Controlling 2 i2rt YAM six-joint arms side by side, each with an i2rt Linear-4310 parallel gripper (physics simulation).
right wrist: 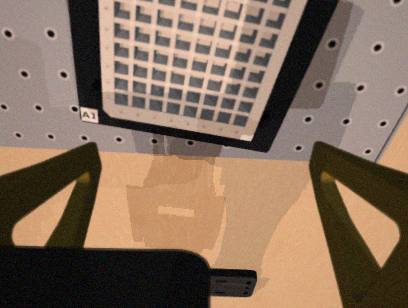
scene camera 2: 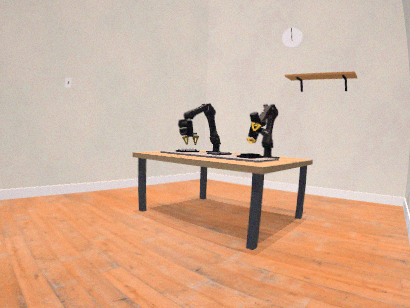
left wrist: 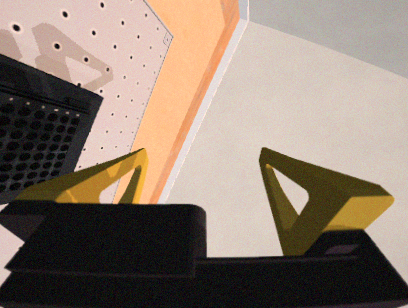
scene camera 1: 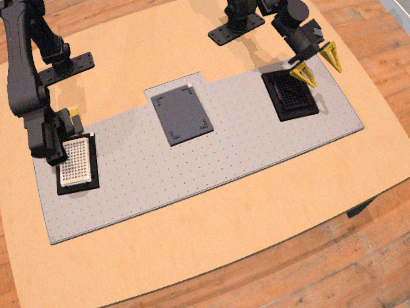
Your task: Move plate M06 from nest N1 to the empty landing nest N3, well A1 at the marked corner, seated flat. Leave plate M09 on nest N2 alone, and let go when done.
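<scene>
A white well plate (scene camera 1: pixel 75 162) (right wrist: pixel 192 65) sits in a black nest (scene camera 1: pixel 95 175) (right wrist: pixel 86 60) at the left; an A1 label (right wrist: pixel 89 115) marks its corner. The empty dark grey nest (scene camera 1: pixel 182 117) in the middle has a white mark (scene camera 1: pixel 190 85) at its upper right corner. A black plate (scene camera 1: pixel 295 95) (left wrist: pixel 35 137) sits in a black nest (scene camera 1: pixel 300 115) at the right. No plate or nest numbers are readable. My right gripper (scene camera 2: pixel 191 143) (right wrist: pixel 205 153) is open above the white plate's A1 end. My left gripper (scene camera 1: pixel 328 78) (left wrist: pixel 203 154) is open and empty, above and beside the black plate.
The nests stand on a perforated grey board (scene camera 1: pixel 150 185) on the wooden table (scene camera 1: pixel 200 240). The arm bases (scene camera 1: pixel 237 29) (scene camera 1: pixel 70 69) stand behind the board. The right arm's hand covers part of the white plate's nest in scene camera 1.
</scene>
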